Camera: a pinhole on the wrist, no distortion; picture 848 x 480 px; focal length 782.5 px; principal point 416.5 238.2 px. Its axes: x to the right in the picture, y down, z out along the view. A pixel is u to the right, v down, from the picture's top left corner.
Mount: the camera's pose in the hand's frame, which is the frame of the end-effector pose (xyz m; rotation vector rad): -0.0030 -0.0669 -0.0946 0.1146 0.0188 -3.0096
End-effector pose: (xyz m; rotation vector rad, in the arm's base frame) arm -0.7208 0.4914 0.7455 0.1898 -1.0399 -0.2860
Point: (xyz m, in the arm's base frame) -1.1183 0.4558 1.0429
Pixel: 252 161
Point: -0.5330 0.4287 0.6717
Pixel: behind the camera
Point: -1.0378 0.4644 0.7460
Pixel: 641 203
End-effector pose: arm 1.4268 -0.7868 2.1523 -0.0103 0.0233 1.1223
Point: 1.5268 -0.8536 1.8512
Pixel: behind the camera
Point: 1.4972 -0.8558 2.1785
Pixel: 564 375
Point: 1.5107 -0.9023 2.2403
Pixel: 666 439
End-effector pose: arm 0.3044 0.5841 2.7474 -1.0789 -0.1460 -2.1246
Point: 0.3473 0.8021 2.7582
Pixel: 822 396
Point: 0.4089 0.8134 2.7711
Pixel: 777 276
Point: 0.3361 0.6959 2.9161
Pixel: 213 339
